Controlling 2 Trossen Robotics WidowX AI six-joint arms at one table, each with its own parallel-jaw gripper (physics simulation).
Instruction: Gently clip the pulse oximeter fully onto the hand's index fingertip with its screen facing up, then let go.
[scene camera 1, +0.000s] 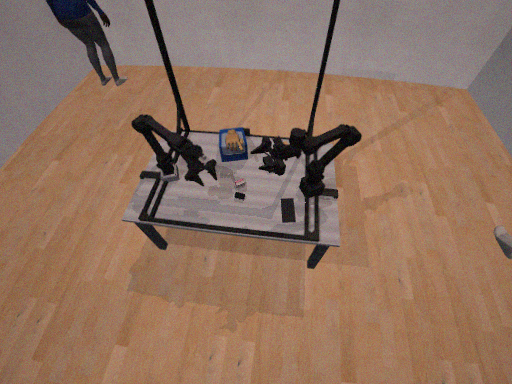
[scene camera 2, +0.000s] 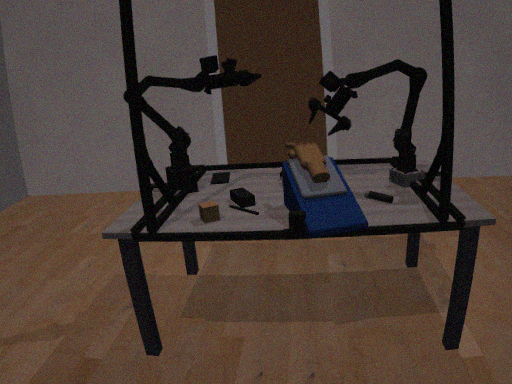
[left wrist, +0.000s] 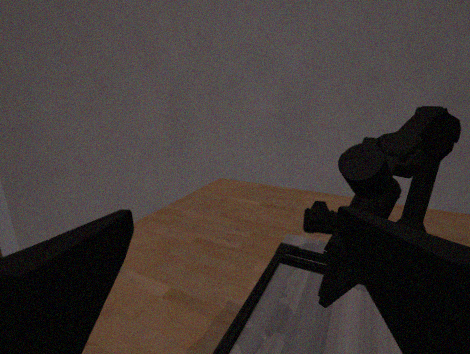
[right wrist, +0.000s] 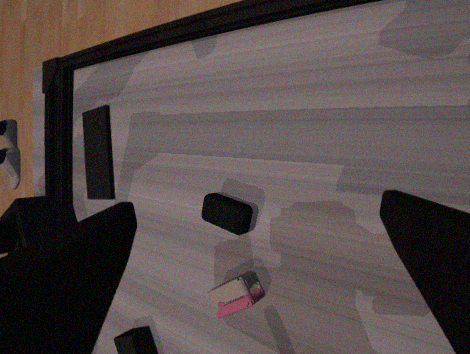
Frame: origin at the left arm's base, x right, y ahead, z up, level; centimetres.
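Seen in the pictures: left gripper, fingertip midpoint: (scene camera 1: 254, 160) (scene camera 2: 256, 75) (left wrist: 236, 218); right gripper, fingertip midpoint: (scene camera 1: 210, 183) (scene camera 2: 318, 129) (left wrist: 321, 301) (right wrist: 258, 208); left arm's base at its link origin: (scene camera 1: 313, 181) (scene camera 2: 180, 167) (right wrist: 12, 235); right arm's base at its link origin: (scene camera 1: 168, 170) (scene camera 2: 407, 170).
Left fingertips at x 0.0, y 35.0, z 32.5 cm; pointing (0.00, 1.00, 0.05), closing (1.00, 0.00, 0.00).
Pixels of each thing's middle, then the offset from my left fingertips to it. "spot": a spot on its surface instead.
- pink block at the middle of its body: (right wrist: 235, 294) (scene camera 1: 240, 183) dz -40.4, dx +19.8, dy +2.1 cm
- grey pad at a spot on its surface: (scene camera 2: 332, 189) spot: dz -33.2, dx +56.6, dy -2.7 cm
- black rounded block at the middle of its body: (right wrist: 229, 212) (scene camera 1: 239, 196) dz -40.3, dx +11.2, dy +5.4 cm
- dark slab at the middle of its body: (right wrist: 97, 154) (scene camera 2: 220, 177) (scene camera 1: 288, 209) dz -41.6, dx -6.9, dy -16.9 cm
- tan cube at the middle of its body: (scene camera 2: 209, 211) dz -39.5, dx +36.6, dy -34.9 cm
- black box at the middle of its body: (scene camera 2: 242, 197) dz -40.2, dx +27.1, dy -20.2 cm
- thin dark stick at the middle of its body: (scene camera 2: 242, 209) dz -41.5, dx +35.1, dy -23.3 cm
- dark cylinder at the middle of its body: (scene camera 2: 378, 196) dz -40.6, dx +52.8, dy +18.4 cm
The pulse oximeter, a small white and pink block (scene camera 1: 240, 183) (right wrist: 236, 296), lies on the table, apart from the hand. Its screen cannot be made out. The tan hand (scene camera 1: 233, 141) (scene camera 2: 310, 157) rests palm down on a grey pad (scene camera 2: 332, 189) atop a blue wedge (scene camera 1: 234, 157) (scene camera 2: 330, 215). My right gripper (scene camera 1: 209, 181) (scene camera 2: 320, 128) (right wrist: 258, 208) is open and empty, pointing down high above the table, with the oximeter below it in the right wrist view. My left gripper (scene camera 1: 256, 160) (scene camera 2: 259, 76) (left wrist: 236, 218) is open and empty, held level high over the table.
A black rounded block (scene camera 1: 240, 196) (right wrist: 227, 213) lies near the oximeter. A dark slab (scene camera 1: 288, 210) (scene camera 2: 220, 178) (right wrist: 99, 152) lies farther off. In scene camera 2 are a tan cube (scene camera 2: 209, 212), a black box (scene camera 2: 242, 197), a thin dark stick (scene camera 2: 244, 209) and a dark cylinder (scene camera 2: 379, 196).
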